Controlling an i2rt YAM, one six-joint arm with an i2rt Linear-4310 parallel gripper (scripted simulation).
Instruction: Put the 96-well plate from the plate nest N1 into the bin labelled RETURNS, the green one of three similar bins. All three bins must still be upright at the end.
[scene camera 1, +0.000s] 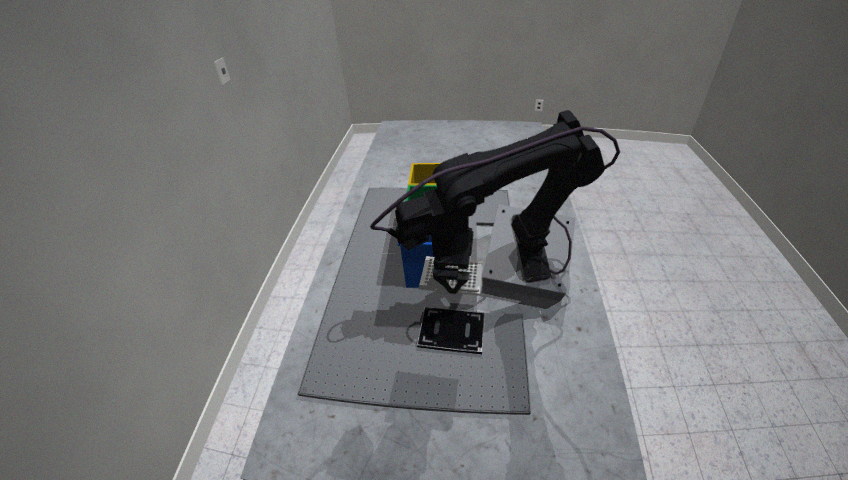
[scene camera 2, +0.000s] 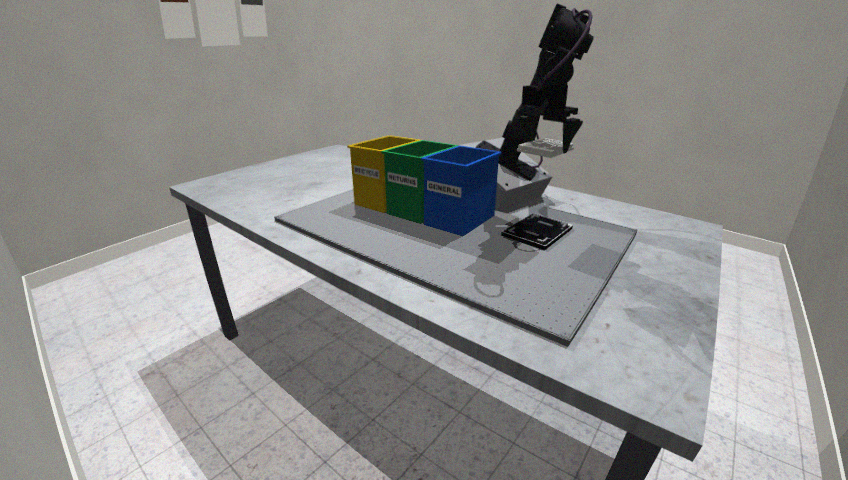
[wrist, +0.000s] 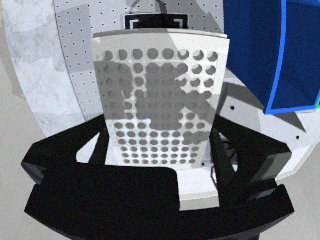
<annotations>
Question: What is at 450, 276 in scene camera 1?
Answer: The gripper.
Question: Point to a black plate nest N1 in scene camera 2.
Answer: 532, 225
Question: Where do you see a black plate nest N1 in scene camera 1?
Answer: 451, 334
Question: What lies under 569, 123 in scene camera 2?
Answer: The gripper.
</annotations>
